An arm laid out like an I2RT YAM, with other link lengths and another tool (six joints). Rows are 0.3 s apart.
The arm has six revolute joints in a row. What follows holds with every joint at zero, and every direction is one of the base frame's. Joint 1 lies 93.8 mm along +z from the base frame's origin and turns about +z. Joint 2 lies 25.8 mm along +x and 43.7 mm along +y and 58.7 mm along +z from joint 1 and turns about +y. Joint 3 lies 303.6 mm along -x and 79.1 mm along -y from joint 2 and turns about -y. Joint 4 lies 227.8 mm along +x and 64 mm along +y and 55.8 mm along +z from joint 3 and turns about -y. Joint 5 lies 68.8 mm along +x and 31.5 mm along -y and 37.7 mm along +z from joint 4 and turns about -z. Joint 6 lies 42.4 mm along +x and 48.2 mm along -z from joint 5 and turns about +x. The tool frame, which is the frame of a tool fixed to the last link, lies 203 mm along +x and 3 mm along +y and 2 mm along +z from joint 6; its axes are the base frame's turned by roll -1.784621, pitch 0.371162 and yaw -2.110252 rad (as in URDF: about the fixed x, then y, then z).
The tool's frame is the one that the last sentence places.
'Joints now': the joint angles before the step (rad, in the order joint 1, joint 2, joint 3, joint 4, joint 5, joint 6). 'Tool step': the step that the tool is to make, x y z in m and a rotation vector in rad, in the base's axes. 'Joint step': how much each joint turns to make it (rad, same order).
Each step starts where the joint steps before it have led.
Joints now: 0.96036 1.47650 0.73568 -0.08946 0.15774 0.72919
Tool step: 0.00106 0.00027 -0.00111 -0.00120 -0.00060 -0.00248
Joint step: -0.00039 0.00572 -0.00001 0.00497 0.00228 0.00076
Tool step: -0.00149 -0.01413 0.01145 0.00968 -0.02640 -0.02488
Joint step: 0.00039 -0.07058 -0.02860 -0.02024 0.02899 0.00762
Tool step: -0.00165 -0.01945 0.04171 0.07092 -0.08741 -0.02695
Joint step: -0.00002 -0.17433 -0.03931 -0.02591 0.04081 -0.00420
